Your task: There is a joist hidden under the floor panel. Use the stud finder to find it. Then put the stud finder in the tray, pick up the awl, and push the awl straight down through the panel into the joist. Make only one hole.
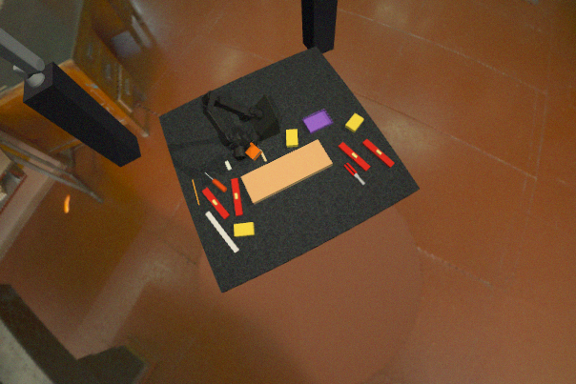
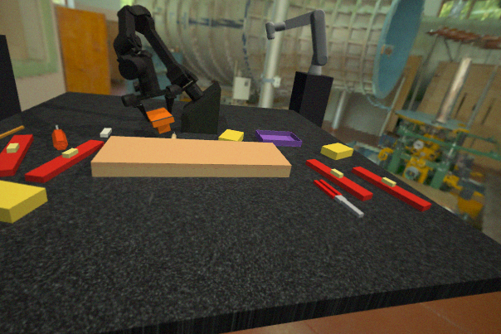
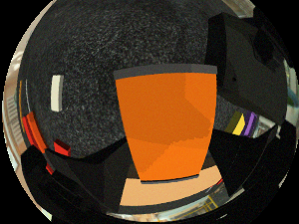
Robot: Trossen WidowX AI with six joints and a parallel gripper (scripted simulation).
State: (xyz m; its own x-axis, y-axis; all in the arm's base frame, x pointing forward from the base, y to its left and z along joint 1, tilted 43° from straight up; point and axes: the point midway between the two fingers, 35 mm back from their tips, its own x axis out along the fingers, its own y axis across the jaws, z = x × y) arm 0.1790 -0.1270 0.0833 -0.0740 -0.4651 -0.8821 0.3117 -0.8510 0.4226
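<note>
My gripper tip is 2 cm past the orange stud finder and 2 cm above it. From my gripper tip the other things lie so: small white block (1 cm behind, 17 cm to the right, 6 cm below); pencil (6 cm ahead, 43 cm to the right, 7 cm below); awl (5 cm to the left, 6 cm below).
</note>
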